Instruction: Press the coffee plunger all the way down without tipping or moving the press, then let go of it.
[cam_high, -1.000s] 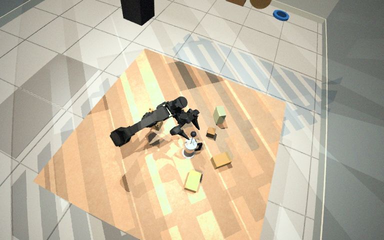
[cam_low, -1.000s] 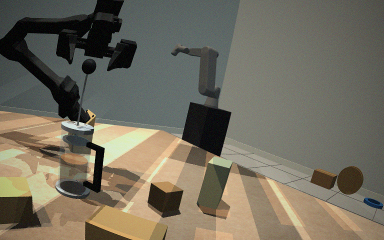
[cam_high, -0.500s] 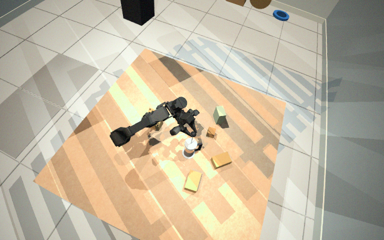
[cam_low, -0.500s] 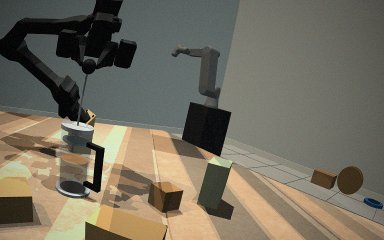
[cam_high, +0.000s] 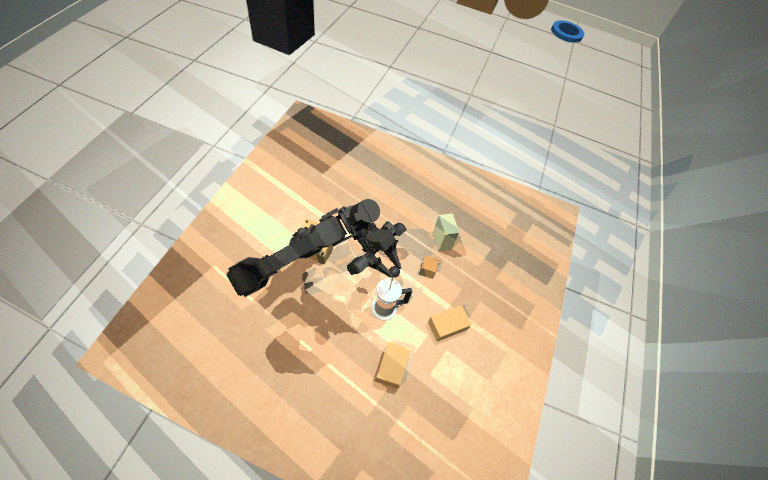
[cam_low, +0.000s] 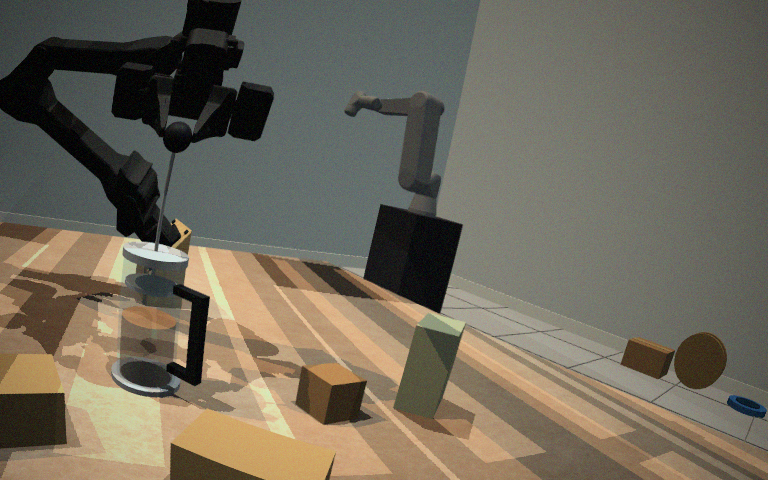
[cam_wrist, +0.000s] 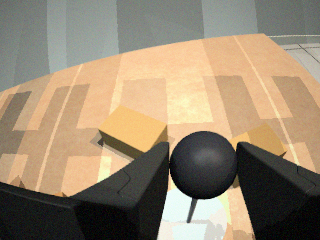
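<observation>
My gripper tip is now 130 mm above the glass coffee press, 10 mm to the right of it and 10 mm short of it. Round my gripper tip: brown cube (230 mm below, 200 mm to the left, 60 mm ahead).
</observation>
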